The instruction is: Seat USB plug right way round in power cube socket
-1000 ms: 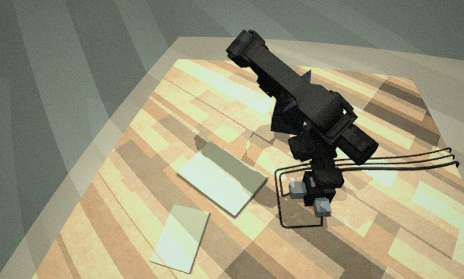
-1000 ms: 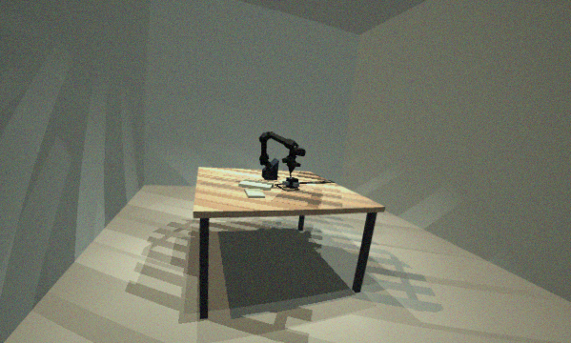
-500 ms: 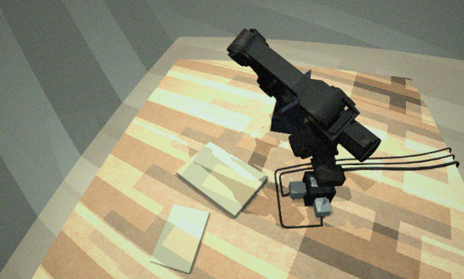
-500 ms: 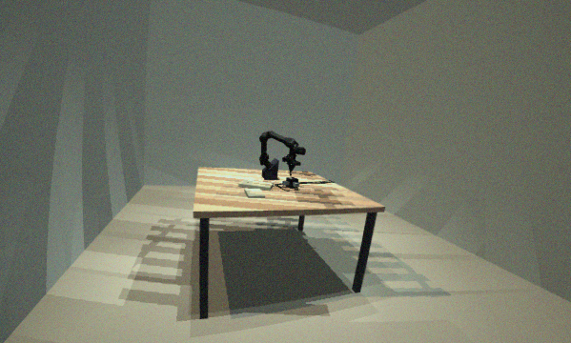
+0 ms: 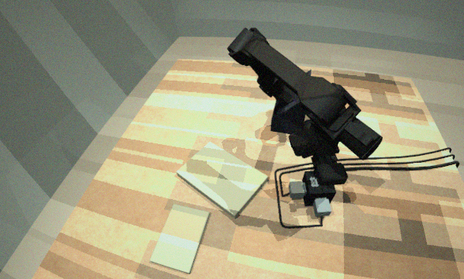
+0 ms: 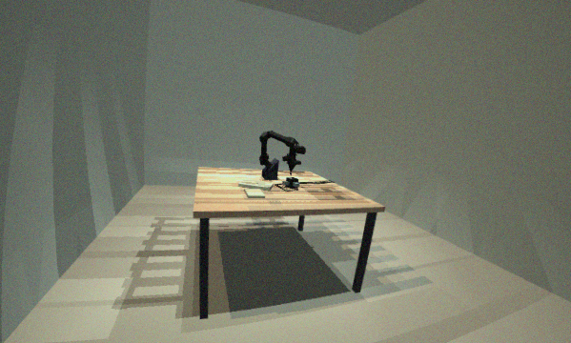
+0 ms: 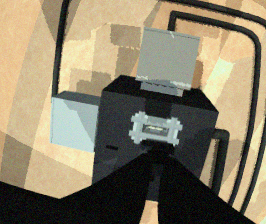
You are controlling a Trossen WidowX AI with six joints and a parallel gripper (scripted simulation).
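Now: the grey USB plug 20 mm below my gripper tip.
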